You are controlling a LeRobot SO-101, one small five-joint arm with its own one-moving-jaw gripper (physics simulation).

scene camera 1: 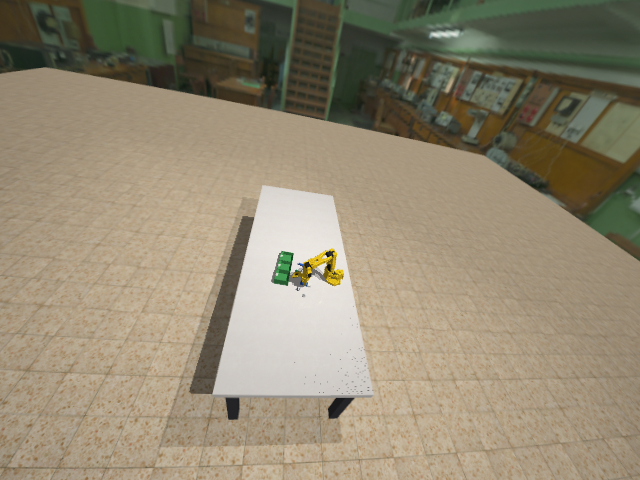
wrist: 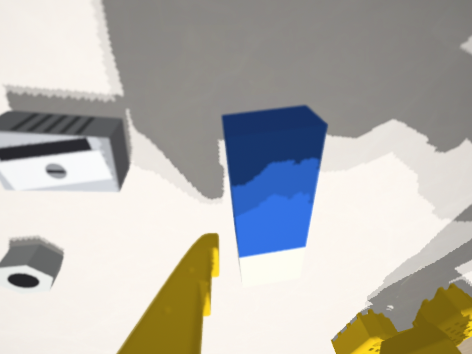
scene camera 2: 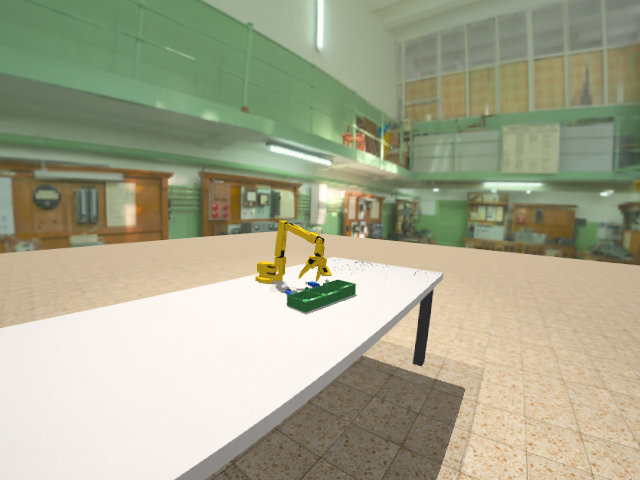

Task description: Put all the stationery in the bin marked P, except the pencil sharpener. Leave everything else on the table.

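Seen in the pictures: end effector, tool point: (scene camera 1: pixel 305 284) (wrist: pixel 218 248) (scene camera 2: pixel 315 280); arm's base, origin of the base link: (scene camera 1: pixel 329 278) (wrist: pixel 401 312) (scene camera 2: pixel 272 281).
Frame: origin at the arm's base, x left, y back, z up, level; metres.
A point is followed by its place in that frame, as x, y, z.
Note:
A blue eraser (wrist: pixel 275 195) @[0.059, -0.170, 0.013] with a white end lies beyond the jaws in the wrist view; a blue piece (scene camera 1: pixel 304 284) (scene camera 2: pixel 313 284) @[0.049, -0.174, 0.010] shows near my gripper in the scene views. My gripper (scene camera 1: pixel 299 280) @[0.079, -0.162, 0.017] (scene camera 2: pixel 311 277) @[0.079, -0.162, 0.017] (wrist: pixel 287 275) is open and empty above the table. Its fixed jaw tip is left of the eraser's white end, with table showing between them; the other jaw is at the lower right. A grey pencil sharpener (wrist: pixel 60 160) @[0.100, -0.201, 0.011] lies left of the eraser. Another blue thing (scene camera 1: pixel 299 264) @[-0.091, -0.195, 0.009] (scene camera 2: pixel 288 291) @[-0.092, -0.173, 0.014] lies nearer the far end of the bins. The P mark cannot be read.
A green bin block (scene camera 1: pixel 281 282) @[0.079, -0.302, 0.019] (scene camera 2: pixel 295 303) @[-0.171, -0.275, 0.016] with three compartments stands on the white table (scene camera 1: pixel 289 341) @[0.423, -0.243, 0.000] (scene camera 2: pixel 206 356) @[-0.505, -0.326, 0.000], beside the gripper and opposite the arm's base. A grey hex nut (wrist: pixel 32 262) @[0.140, -0.173, 0.007] lies below the sharpener in the wrist view. The arm's shadow covers the table around the eraser.

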